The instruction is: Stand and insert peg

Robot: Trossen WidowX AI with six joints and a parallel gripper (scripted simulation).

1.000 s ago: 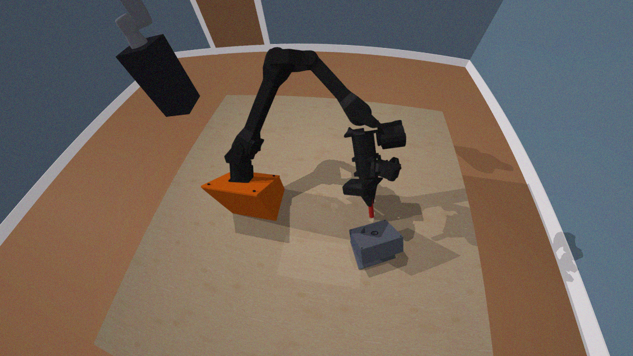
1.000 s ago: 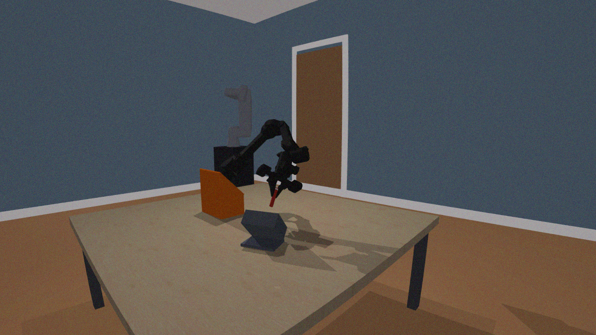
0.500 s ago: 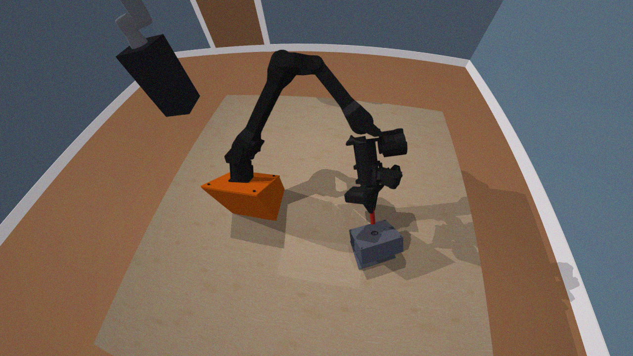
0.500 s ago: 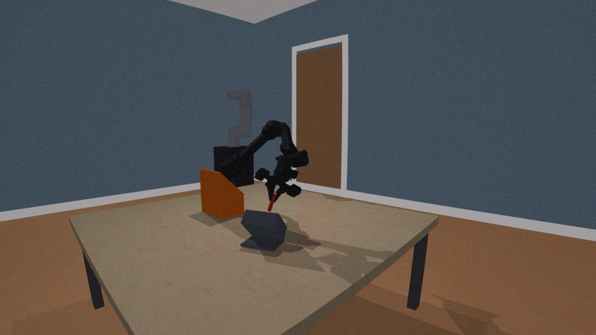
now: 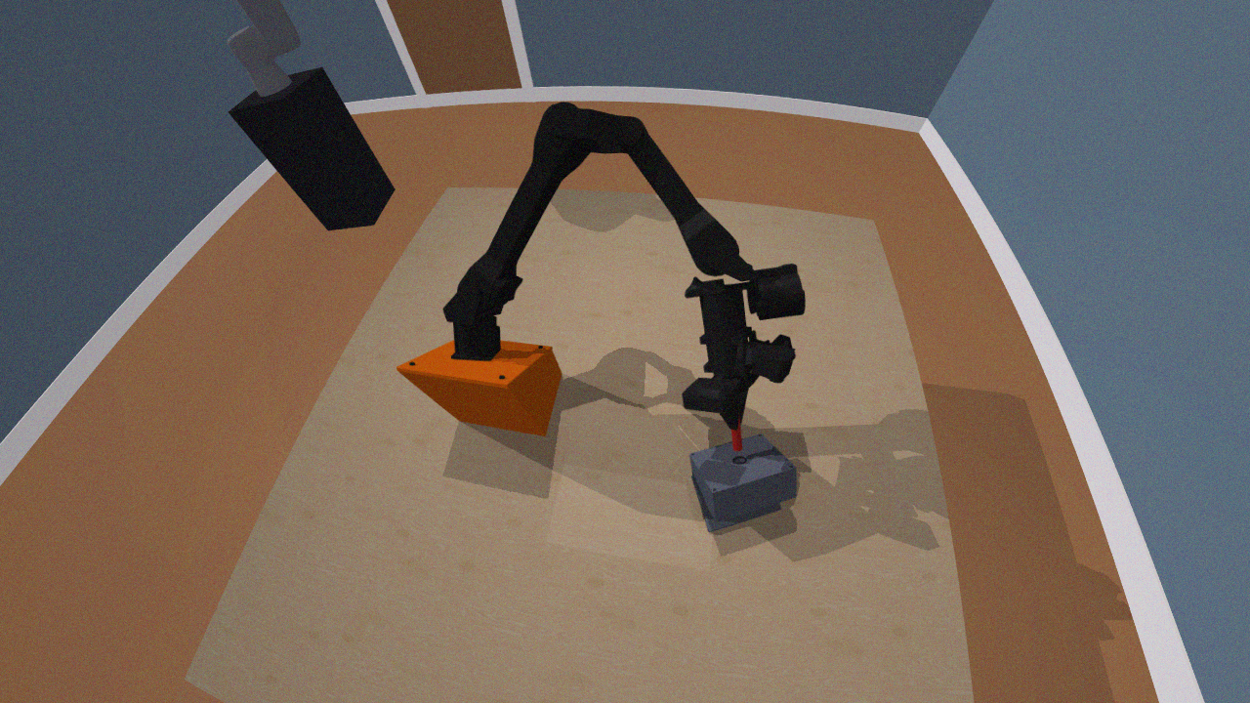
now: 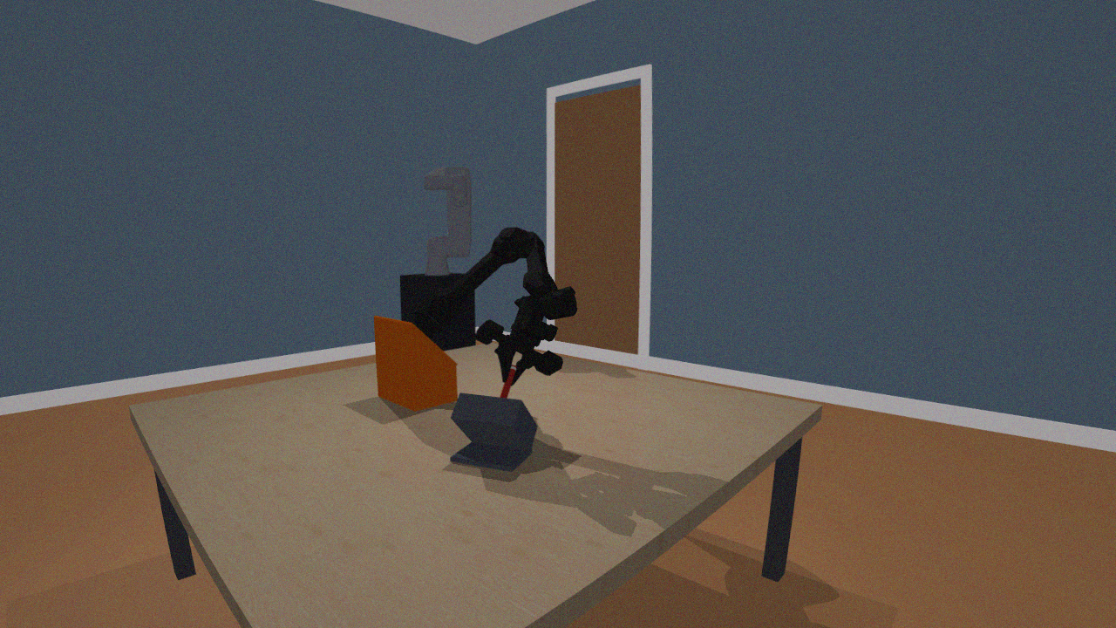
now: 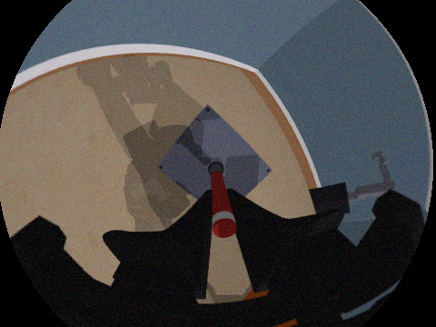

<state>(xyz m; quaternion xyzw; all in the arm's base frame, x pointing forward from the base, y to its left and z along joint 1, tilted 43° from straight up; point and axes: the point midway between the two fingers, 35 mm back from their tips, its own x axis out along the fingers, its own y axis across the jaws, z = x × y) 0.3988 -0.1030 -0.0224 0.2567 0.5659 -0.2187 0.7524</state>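
My gripper tip is 20 mm short of the grey sloped panel, 60 mm to the left of it and 60 mm above it. From my gripper tip the other things lie so: red peg: 10 mm to the left, 10 mm above.
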